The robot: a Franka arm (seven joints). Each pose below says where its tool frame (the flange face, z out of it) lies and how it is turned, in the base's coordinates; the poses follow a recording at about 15 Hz.
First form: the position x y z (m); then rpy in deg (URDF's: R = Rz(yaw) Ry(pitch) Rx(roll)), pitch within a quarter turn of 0, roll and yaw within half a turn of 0.
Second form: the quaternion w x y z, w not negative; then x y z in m. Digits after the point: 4 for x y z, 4 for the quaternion.
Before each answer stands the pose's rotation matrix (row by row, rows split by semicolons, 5 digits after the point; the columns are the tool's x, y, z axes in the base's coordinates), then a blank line. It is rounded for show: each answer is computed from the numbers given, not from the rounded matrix.
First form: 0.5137 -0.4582 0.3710 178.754 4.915 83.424
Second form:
0.11410 0.99340 0.01179; 0.98977 -0.11264 -0.08758; -0.08568 0.02167 -0.99609

0.0366 0.7455 0.6651 -0.0248 0.5137 -0.4582 0.3710
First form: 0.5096 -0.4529 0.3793 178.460 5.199 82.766
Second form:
0.12540 0.99199 0.01525; 0.98796 -0.12346 -0.09325; -0.09062 0.02676 -0.99553

0.0401 0.7491 0.6608 -0.0252 0.5096 -0.4529 0.3793
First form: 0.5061 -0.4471 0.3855 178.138 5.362 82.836
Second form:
0.12416 0.99205 0.02059; 0.98785 -0.12163 -0.09672; -0.09345 0.03235 -0.99510

0.0431 0.7485 0.6613 -0.0243 0.5061 -0.4471 0.3855
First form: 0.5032 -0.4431 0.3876 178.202 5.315 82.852
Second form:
0.12390 0.99210 0.01961; 0.98796 -0.12149 -0.09577; -0.09263 0.03124 -0.99521

0.0424 0.7484 0.6614 -0.0244 0.5032 -0.4431 0.3876
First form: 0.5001 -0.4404 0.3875 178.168 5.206 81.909
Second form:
0.14017 0.98995 0.01889; 0.98596 -0.13780 -0.09429; -0.09074 0.03184 -0.99537

0.0418 0.7539 0.6552 -0.0238 0.5001 -0.4404 0.3875
